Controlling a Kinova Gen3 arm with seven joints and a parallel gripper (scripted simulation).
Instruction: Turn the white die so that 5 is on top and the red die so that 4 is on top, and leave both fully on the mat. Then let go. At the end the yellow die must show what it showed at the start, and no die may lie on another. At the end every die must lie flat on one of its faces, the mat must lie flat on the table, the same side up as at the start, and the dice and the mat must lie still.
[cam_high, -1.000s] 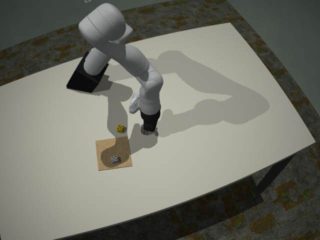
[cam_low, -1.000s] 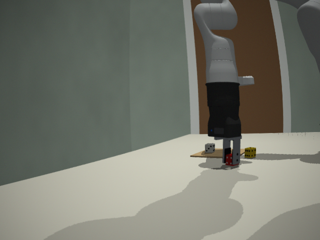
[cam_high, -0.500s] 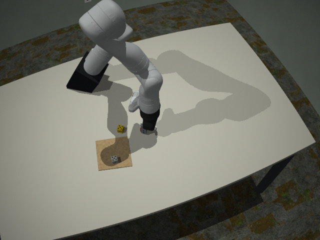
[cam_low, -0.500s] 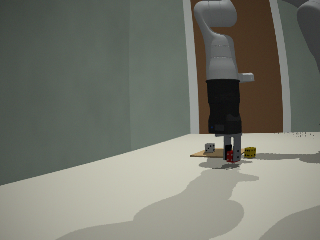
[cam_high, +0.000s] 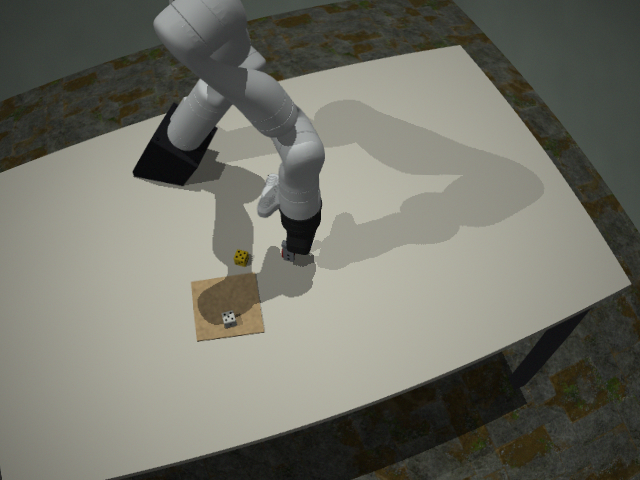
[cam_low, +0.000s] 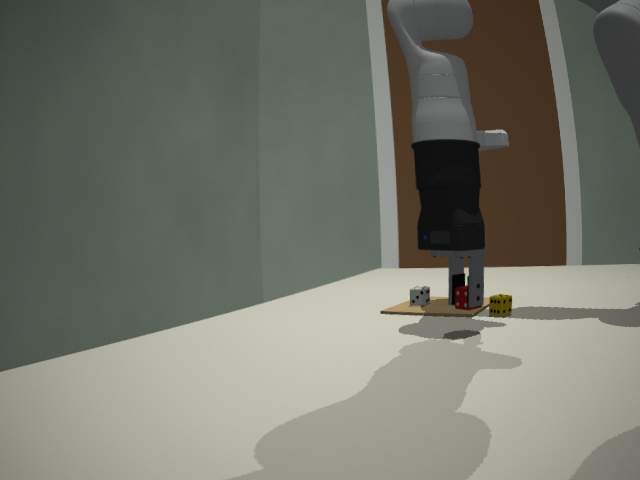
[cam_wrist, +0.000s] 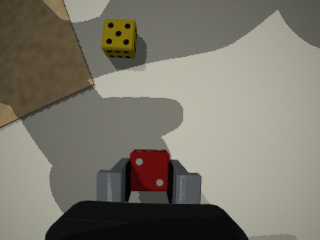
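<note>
Now: the yellow die 10 cm to the right of my hand, 4 cm below it and 3 cm behind it. The rest, counted from my hand: red die: 1 cm below; white die: 16 cm to the right, 10 cm ahead, 3 cm below; brown mat: 16 cm to the right, 6 cm ahead, 5 cm below.
</note>
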